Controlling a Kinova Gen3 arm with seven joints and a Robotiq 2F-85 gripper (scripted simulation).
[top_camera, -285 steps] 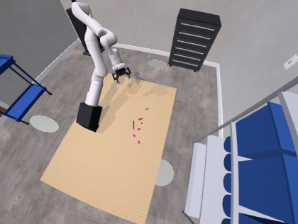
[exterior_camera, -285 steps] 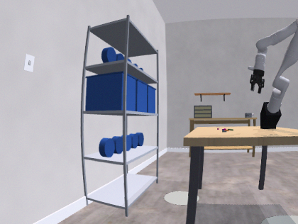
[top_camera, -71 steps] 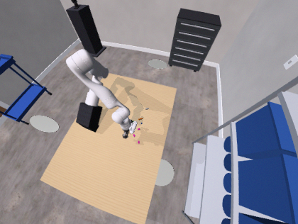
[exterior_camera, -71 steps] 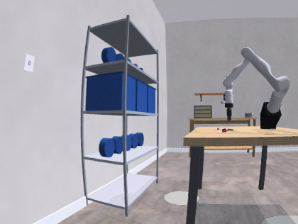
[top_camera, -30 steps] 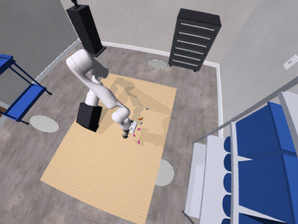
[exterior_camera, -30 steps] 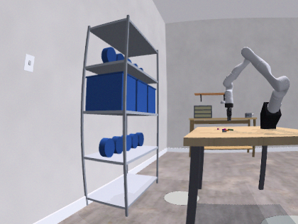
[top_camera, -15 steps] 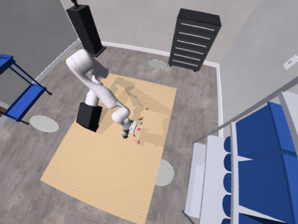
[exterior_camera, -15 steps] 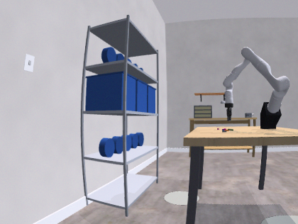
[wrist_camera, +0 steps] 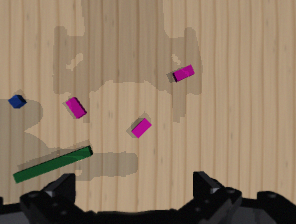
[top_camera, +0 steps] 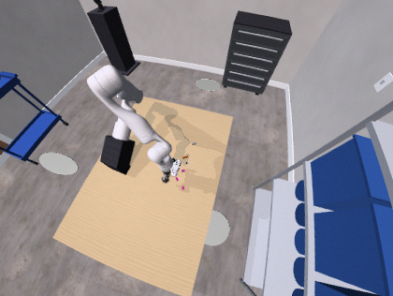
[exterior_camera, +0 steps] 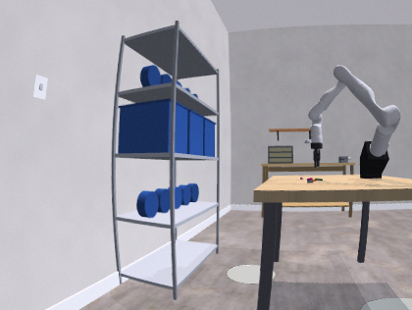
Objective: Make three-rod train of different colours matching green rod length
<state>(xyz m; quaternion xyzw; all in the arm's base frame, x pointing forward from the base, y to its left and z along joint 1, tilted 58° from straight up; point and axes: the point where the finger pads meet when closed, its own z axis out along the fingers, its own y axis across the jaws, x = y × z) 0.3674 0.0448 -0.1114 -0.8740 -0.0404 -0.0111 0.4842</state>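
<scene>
My gripper is now 130 mm to the right of the small blue rod, 70 mm above it and 50 mm short of it. From my hand the other things lie so: grey rod: 290 mm to the left, 70 mm below, 50 mm ahead; green rod: 80 mm to the left, 70 mm below, 10 mm behind; orange rod: 160 mm to the left, 70 mm below, 30 mm ahead.
</scene>
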